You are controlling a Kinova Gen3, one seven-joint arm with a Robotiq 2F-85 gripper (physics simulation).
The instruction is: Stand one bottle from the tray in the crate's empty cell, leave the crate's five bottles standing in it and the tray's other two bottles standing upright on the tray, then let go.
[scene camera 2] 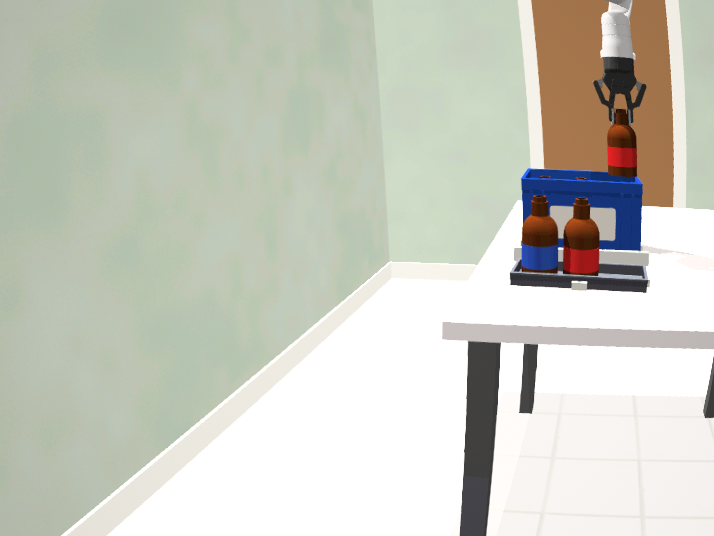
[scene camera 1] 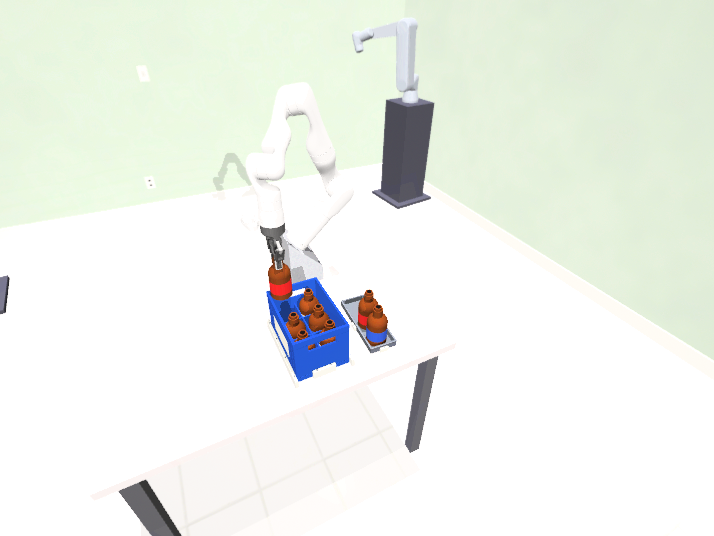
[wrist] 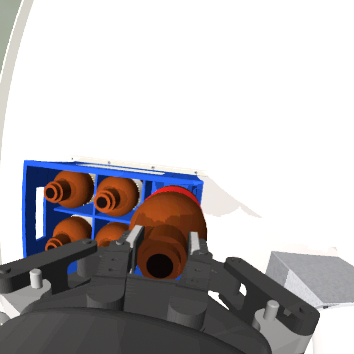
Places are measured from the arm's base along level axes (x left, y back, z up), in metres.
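Where they show: gripper, between the fingertips: [scene camera 2: 621,124] [scene camera 1: 277,265] [wrist: 164,239]; arm's base, origin of its link: [scene camera 1: 295,242] [wrist: 334,311].
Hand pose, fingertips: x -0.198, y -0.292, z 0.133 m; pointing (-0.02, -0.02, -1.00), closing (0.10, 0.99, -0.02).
Note:
Things, the pixels of their top centre, and the offset from my fingertips. "*": a spot on its surface instead.
- brown bottle with a red label, centre of its top: [wrist: 158,266] [scene camera 2: 620,108] [scene camera 1: 277,256] dx +0.004, dy +0.000, dz +0.038 m
- blue crate, centre of its top: [wrist: 97,234] [scene camera 2: 582,175] [scene camera 1: 305,307] dx +0.040, dy -0.107, dz -0.117 m
- empty cell, a spot on its surface: [scene camera 1: 285,311] * dx +0.018, dy +0.025, dz -0.228 m
- grey tray, a spot on its surface: [scene camera 2: 622,284] * dx +0.336, dy -0.059, dz -0.279 m
- red-labelled bottle, centre of its top: [scene camera 2: 581,198] [scene camera 1: 369,291] dx +0.275, dy -0.137, dz -0.132 m
- blue-labelled bottle, centre of its top: [scene camera 2: 539,196] [scene camera 1: 378,306] dx +0.255, dy -0.220, dz -0.132 m
My gripper [scene camera 1: 278,264] [scene camera 2: 621,120] [wrist: 164,239] is shut on the neck of a brown bottle with a red label [scene camera 1: 280,283] [scene camera 2: 621,151] [wrist: 170,215]. The bottle hangs upright, its base around rim height over the far-left corner region of the blue crate [scene camera 1: 322,358] [scene camera 2: 536,197] [wrist: 29,200]. The empty cell [scene camera 1: 285,311] is partly hidden behind the bottle in the wrist view. Several brown bottles [scene camera 1: 307,304] [wrist: 75,189] stand in the crate. On the grey tray [scene camera 1: 349,306] [scene camera 2: 622,284], a red-labelled bottle [scene camera 1: 367,306] [scene camera 2: 581,236] and a blue-labelled bottle [scene camera 1: 376,333] [scene camera 2: 539,236] stand upright.
The tray stands beside the crate on the white table [scene camera 2: 576,328]. The crate's walls and dividers surround its cells. The grey arm base block [wrist: 310,275] shows at the right of the wrist view. Another arm on a dark pedestal [scene camera 1: 406,150] stands far behind.

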